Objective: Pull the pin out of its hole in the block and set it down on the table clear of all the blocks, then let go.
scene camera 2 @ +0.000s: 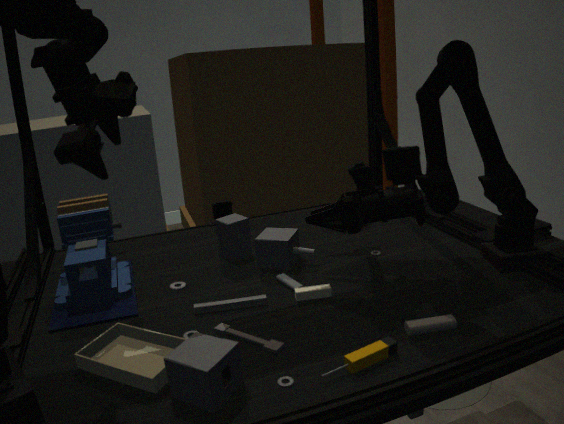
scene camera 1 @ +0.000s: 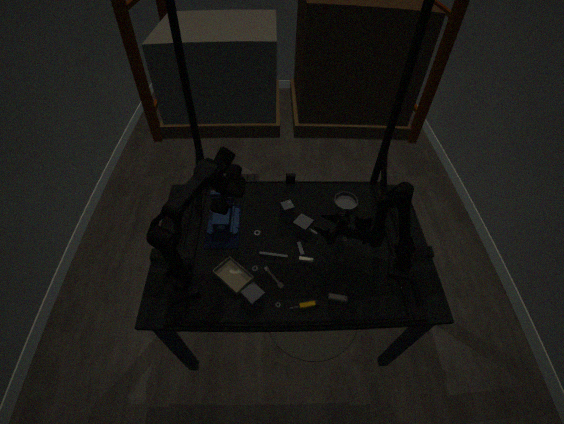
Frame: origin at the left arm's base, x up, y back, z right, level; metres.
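Seen in the pictures: left gripper, between the fingertips: [scene camera 2: 308, 217] [scene camera 1: 317, 221]; right gripper, between the fingertips: [scene camera 2: 112, 160] [scene camera 1: 234, 196]; left arm's base, origin of its link: [scene camera 2: 514, 247] [scene camera 1: 401, 267]; right arm's base, origin of its link: [scene camera 1: 182, 285].
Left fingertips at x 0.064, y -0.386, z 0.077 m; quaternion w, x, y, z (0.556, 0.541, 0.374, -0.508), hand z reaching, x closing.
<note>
Offsets run from my left fingertips to a thing's top centre.
A pale pin {dx -0.054, dy -0.023, dz -0.009 m} [scene camera 1: 313, 231] [scene camera 2: 304, 249] sticks out of the right side of a grey block {dx -0.031, dy -0.062, dz +0.004 m} [scene camera 1: 303, 221] [scene camera 2: 276, 247] near the back middle of the table. My left gripper [scene camera 1: 324, 231] [scene camera 2: 320, 219] is open and empty, low over the table, close to the right of this block and its pin; its dark fingers are hard to make out. My right gripper [scene camera 1: 231, 197] [scene camera 2: 111, 160] is open and empty, high above the blue fixture at the left. A taller grey block {dx -0.011, dy -0.152, dz +0.058 m} [scene camera 1: 287, 204] [scene camera 2: 232, 237] stands behind and left of the pin's block. Another grey block {dx -0.031, dy -0.155, dz -0.381 m} [scene camera 1: 252, 293] [scene camera 2: 205, 365] stands at the front left.
A blue fixture [scene camera 1: 223, 220] [scene camera 2: 87, 280] stands at the left. A tray {dx -0.067, dy -0.266, dz -0.314 m} [scene camera 1: 217, 274] [scene camera 2: 117, 376] touches or nearly touches the front block. A yellow screwdriver {dx -0.073, dy +0.039, dz -0.351 m} [scene camera 1: 307, 304] [scene camera 2: 367, 356], a grey cylinder {dx -0.077, dy +0.155, dz -0.280 m} [scene camera 1: 338, 298] [scene camera 2: 431, 325] and a bar {dx -0.079, dy -0.143, dz -0.168 m} [scene camera 1: 273, 254] [scene camera 2: 230, 301] lie in front.
</note>
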